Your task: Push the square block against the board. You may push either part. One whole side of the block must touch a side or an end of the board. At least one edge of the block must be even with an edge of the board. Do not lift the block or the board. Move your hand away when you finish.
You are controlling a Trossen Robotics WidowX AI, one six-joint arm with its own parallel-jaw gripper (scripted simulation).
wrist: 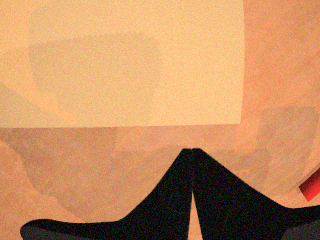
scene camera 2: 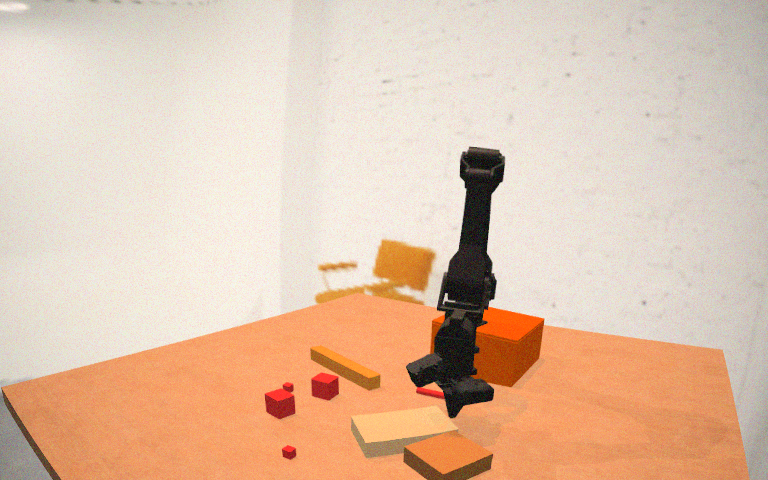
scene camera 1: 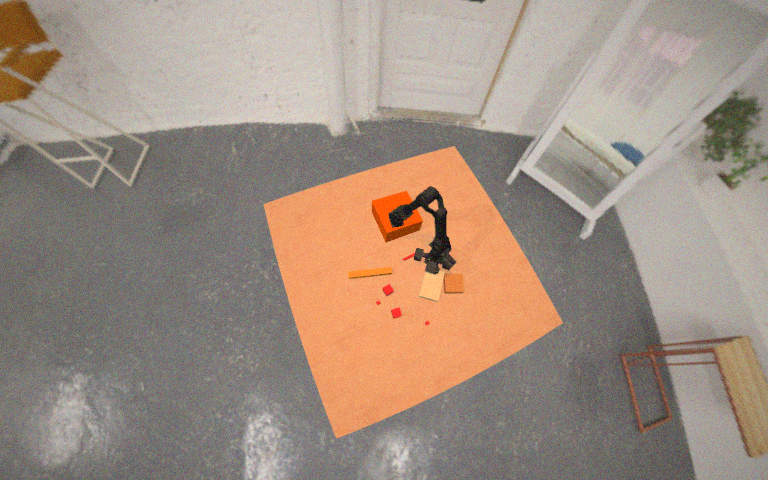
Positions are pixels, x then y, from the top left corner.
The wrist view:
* my gripper: 190, 156
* board: 70, 70
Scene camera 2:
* my gripper: 452, 417
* long orange bar: 366, 378
